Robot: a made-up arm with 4 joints.
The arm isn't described. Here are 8 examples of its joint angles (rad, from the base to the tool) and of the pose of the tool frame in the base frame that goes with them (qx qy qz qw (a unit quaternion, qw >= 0); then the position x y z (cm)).
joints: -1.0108 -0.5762 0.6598 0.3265
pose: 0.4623 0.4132 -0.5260 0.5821 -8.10 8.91 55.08
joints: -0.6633 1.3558 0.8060 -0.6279
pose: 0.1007 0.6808 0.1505 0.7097 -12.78 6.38 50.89
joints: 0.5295 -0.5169 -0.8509 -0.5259
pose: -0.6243 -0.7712 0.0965 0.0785 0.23 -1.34 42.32
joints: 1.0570 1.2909 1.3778 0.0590
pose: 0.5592 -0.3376 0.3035 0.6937 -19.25 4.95 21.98
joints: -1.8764 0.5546 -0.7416 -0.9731
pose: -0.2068 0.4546 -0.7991 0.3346 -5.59 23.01 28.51
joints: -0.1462 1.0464 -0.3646 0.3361
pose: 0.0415 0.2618 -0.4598 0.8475 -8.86 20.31 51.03
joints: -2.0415 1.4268 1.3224 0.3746
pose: -0.2480 0.7183 0.3042 0.5744 5.08 18.53 51.54
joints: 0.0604 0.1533 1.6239 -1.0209
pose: 0.6592 0.1839 0.6342 0.3598 -20.46 6.04 30.24
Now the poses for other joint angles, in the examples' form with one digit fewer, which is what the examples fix.
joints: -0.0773 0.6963 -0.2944 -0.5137
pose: 0.467 0.583 -0.334 0.575 -7.2 13.7 51.6
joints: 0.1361 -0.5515 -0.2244 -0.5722
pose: -0.773 -0.625 0.112 0.016 -6.0 -1.4 45.4
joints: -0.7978 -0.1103 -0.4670 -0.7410
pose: 0.425 0.685 -0.564 0.178 4.2 14.8 46.1
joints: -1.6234 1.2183 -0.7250 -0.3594
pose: -0.539 0.342 -0.486 0.596 -11.5 24.5 31.0
